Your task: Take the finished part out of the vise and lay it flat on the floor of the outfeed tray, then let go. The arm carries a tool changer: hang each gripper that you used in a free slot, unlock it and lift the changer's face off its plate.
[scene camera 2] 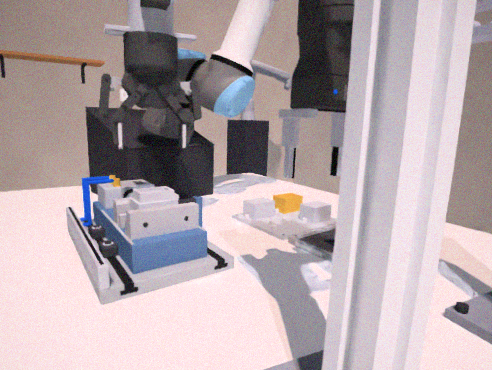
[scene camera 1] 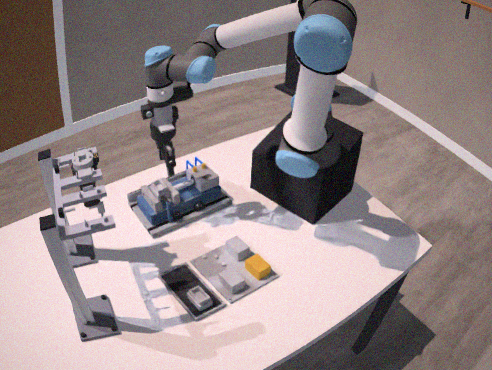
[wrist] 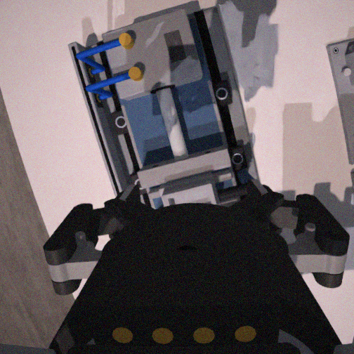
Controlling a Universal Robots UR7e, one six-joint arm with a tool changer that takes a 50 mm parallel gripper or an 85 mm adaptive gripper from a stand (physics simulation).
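Pixels of known places: hand, tool point: [scene camera 2: 150, 23]; arm's base, link origin: [scene camera 2: 168, 128].
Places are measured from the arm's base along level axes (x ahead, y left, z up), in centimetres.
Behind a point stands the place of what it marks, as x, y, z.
The grey part [scene camera 1: 163, 184] @[42.4, -23.7, -8.0] [scene camera 2: 154, 196] @[45.3, -25.0, -8.5] [wrist: 191, 194] sits between the jaws of the blue vise [scene camera 1: 186, 204] @[37.7, -18.1, -14.6] [scene camera 2: 170, 252] @[50.2, -25.0, -15.4] [wrist: 145, 122]; the gripper hides part of it in the wrist view. My adaptive gripper [scene camera 1: 171, 171] [scene camera 2: 152, 136] [wrist: 194, 193] is open and empty, pointing down above the vise, its fingers spread wide to either side of the part in the wrist view. The dark-floored outfeed tray [scene camera 1: 178, 281] @[56.6, 3.1, -18.7] [scene camera 2: 320, 241] @[54.6, 2.9, -18.7] holds another grey part [scene camera 1: 200, 297] @[56.2, 12.6, -16.7] with a recess.
A grey plate [scene camera 1: 206, 264] @[46.2, 2.6, -18.5] beside the tray carries grey blocks and a yellow block [scene camera 1: 257, 266] @[37.7, 14.2, -15.0] [scene camera 2: 288, 202] @[38.7, 11.4, -15.9]. The tool stand [scene camera 1: 67, 275] @[87.7, 1.5, 1.9] [scene camera 2: 400, 200] @[81.2, -28.7, -1.0] rises at the left in scene camera 1. A parallel gripper [scene camera 2: 320, 65] hangs there. Blue hoses [wrist: 102, 49] stand along the vise's side.
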